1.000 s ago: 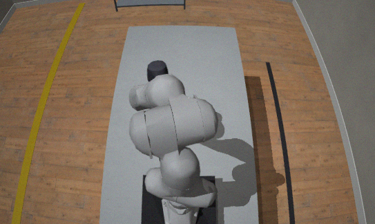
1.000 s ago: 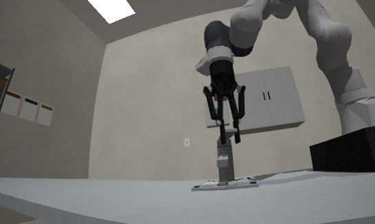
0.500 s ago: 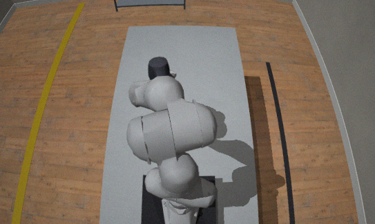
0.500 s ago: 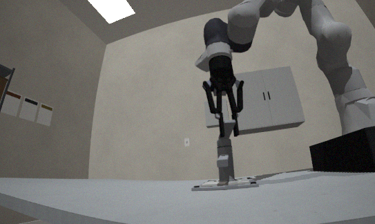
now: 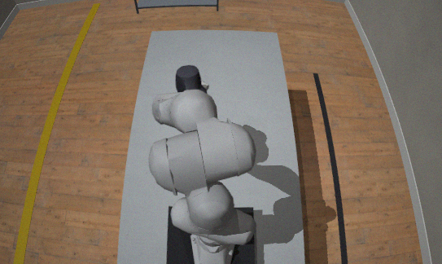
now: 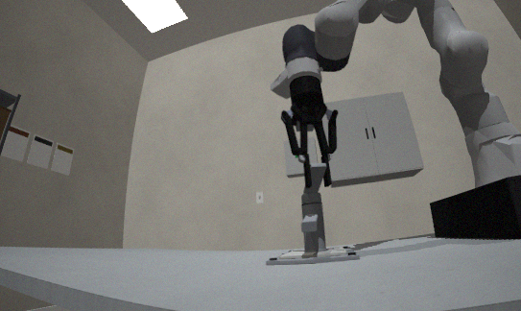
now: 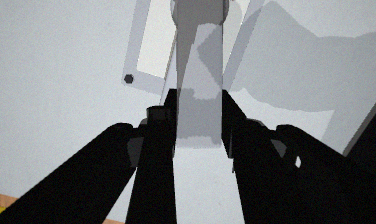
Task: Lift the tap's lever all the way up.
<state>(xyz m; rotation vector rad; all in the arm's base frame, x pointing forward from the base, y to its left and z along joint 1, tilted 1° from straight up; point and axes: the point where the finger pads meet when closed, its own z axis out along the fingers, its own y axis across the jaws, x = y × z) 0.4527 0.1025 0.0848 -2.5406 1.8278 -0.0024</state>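
Right now the lever is 1 cm ahead of my hand, 3 cm to the right of it and 1 cm below it. The rest, counted from my hand: flat grey base plate: 2 cm ahead, 7 cm to the right, 17 cm below; then grey tap: 2 cm ahead, 5 cm to the right, 6 cm below.
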